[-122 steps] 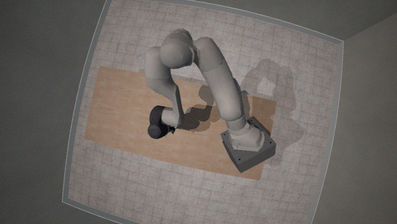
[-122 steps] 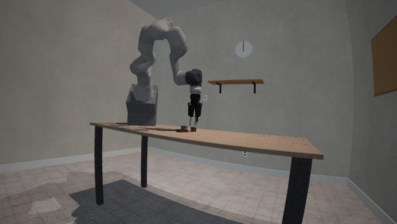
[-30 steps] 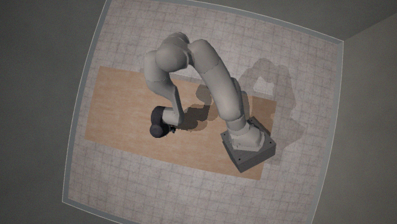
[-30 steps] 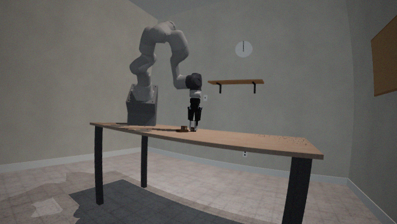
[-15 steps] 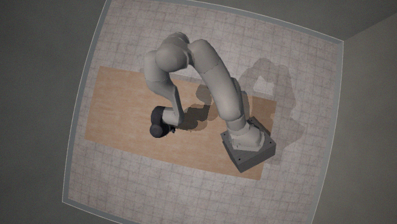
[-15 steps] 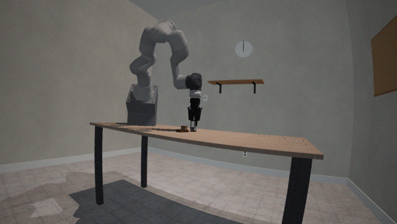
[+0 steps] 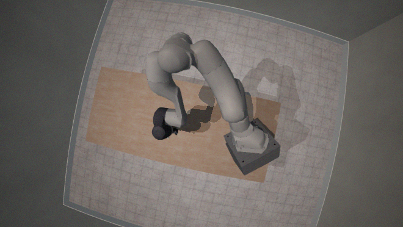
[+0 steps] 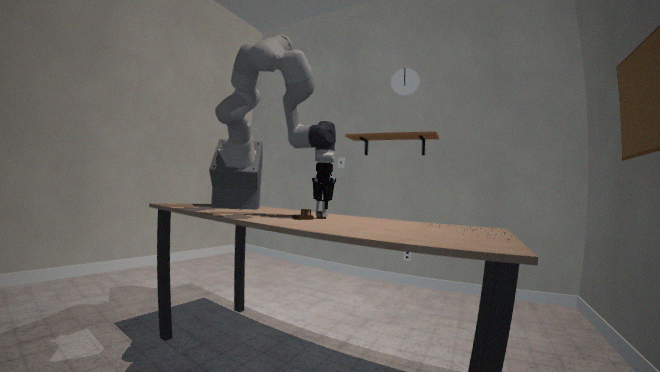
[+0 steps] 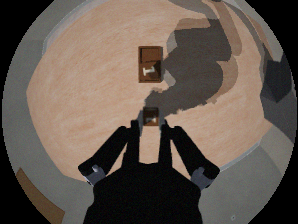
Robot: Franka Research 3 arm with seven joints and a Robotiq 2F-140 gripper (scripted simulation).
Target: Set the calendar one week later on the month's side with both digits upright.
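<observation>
The calendar cube is 30 mm below my hand.
</observation>
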